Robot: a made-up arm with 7 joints.
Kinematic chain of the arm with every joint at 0, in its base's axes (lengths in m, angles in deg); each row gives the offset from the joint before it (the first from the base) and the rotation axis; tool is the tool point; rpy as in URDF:
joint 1: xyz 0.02 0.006 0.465 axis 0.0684 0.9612 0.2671
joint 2: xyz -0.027 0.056 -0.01 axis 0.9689 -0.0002 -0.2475
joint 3: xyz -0.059 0 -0.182 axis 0.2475 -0.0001 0.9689
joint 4: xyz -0.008 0.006 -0.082 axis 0.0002 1 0
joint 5: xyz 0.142 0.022 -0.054 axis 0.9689 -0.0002 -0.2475
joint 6: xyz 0.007 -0.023 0.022 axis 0.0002 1 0
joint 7: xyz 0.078 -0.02 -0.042 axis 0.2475 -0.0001 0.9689
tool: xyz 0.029 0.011 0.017 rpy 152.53 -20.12 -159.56
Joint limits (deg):
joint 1: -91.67..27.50
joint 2: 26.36..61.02
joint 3: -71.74..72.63
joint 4: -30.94..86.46
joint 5: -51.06..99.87
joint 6: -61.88..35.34
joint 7: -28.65..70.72
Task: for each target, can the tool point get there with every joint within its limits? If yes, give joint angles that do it. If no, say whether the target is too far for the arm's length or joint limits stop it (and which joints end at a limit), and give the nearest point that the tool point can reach.
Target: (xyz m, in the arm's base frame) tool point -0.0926 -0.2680 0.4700
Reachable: no: joint limits stop it (at a limit: joint 1, joint 2, joint 3, joint 4, joint 7) | nearest point -0.1188 -0.0719 0.3327 | short by 0.241 m
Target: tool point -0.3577 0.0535 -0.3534
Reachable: no: too far | nearest point -0.2069 0.1275 -0.0153 | short by 0.378 m
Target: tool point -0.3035 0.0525 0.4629
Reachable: no: joint limits stop it (at a limit: joint 1, joint 2, joint 3, joint 4, joint 6, joint 7) | nearest point -0.2062 0.0745 0.3264 | short by 0.169 m
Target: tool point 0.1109 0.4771 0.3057
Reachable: yes | joints -1.53 51.87 43.37 33.36 -5.00 -0.35 41.87
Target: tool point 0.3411 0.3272 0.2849
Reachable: yes | joints -32.94 48.53 2.81 28.70 -34.27 7.40 27.95
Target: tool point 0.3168 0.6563 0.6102
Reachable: no: too far | nearest point 0.2890 0.5032 0.5535 | short by 0.166 m
